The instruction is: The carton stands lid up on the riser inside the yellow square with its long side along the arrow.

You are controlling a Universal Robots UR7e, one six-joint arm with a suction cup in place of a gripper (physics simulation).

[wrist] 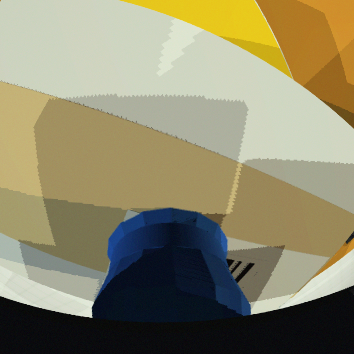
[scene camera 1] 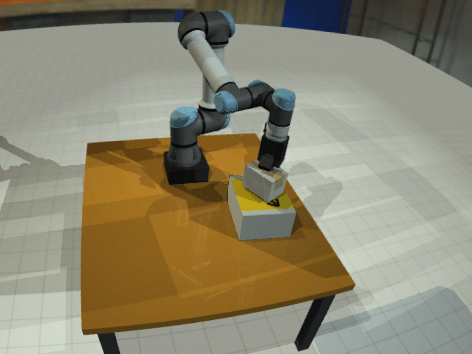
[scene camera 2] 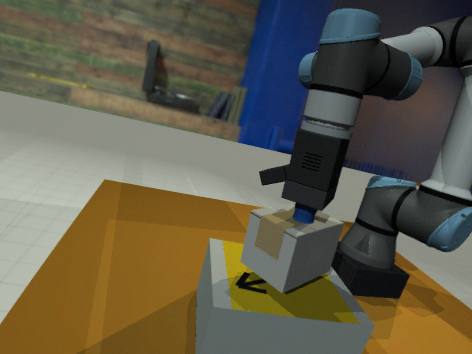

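The white carton (scene camera 1: 257, 184) (scene camera 2: 314, 255) (wrist: 125, 50) is upright, with its brown-taped lid facing up. My suction cup (scene camera 1: 272, 169) (scene camera 2: 304, 215) (wrist: 170, 250) is attached to the lid. The carton's underside is very close to the top of the grey riser (scene camera 1: 265, 225) (scene camera 2: 285, 332); I cannot tell if they touch. The carton is over the yellow square (scene camera 1: 247, 201) (scene camera 2: 320, 302) and covers part of it. The black arrow (scene camera 1: 273, 202) (scene camera 2: 242, 283) shows its head beside the carton; most of its shaft is hidden. The carton's long side looks roughly along the arrow.
The riser stands on the orange-brown table (scene camera 1: 150, 270) (scene camera 2: 145, 280), near its right edge in scene camera 1. The arm's black base (scene camera 1: 186, 173) (scene camera 2: 375, 280) stands behind the riser, toward the back of the table.
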